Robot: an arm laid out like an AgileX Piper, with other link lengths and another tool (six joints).
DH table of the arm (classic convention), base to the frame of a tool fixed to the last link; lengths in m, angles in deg. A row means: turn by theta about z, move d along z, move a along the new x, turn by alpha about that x. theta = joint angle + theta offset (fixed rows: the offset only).
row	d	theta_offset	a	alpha
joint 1	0.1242	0	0	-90
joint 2	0	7.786	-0.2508	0
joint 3	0	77.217	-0.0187	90
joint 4	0.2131	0	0	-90
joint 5	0	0	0	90
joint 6	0.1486	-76.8	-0.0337	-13.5
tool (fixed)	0.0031	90	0	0
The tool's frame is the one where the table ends.
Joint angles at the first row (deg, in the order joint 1, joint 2, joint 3, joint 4, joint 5, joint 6):
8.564 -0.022 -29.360 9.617 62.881 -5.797
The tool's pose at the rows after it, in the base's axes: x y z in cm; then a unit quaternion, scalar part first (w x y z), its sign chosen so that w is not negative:
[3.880 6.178 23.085 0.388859 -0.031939 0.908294 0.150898]
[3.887 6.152 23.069 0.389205 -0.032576 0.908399 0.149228]
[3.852 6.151 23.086 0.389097 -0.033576 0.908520 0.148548]
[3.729 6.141 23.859 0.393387 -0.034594 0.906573 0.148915]
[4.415 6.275 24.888 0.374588 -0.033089 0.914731 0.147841]
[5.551 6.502 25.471 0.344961 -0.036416 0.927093 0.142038]
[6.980 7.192 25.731 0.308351 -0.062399 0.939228 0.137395]
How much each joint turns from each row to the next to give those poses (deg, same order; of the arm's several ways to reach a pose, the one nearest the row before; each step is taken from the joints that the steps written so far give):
-0.003 0.001 0.000 0.003 0.000 -0.003
0.004 -0.001 0.000 -0.129 0.000 -0.116
0.000 0.000 -0.110 0.000 0.144 -0.119
0.002 0.865 -1.831 -0.002 0.422 0.002
-0.006 5.142 -2.879 0.131 0.094 -0.005
0.002 6.287 -2.341 0.223 -0.138 -0.875
-0.003 7.563 -1.993 2.075 -0.746 -4.003

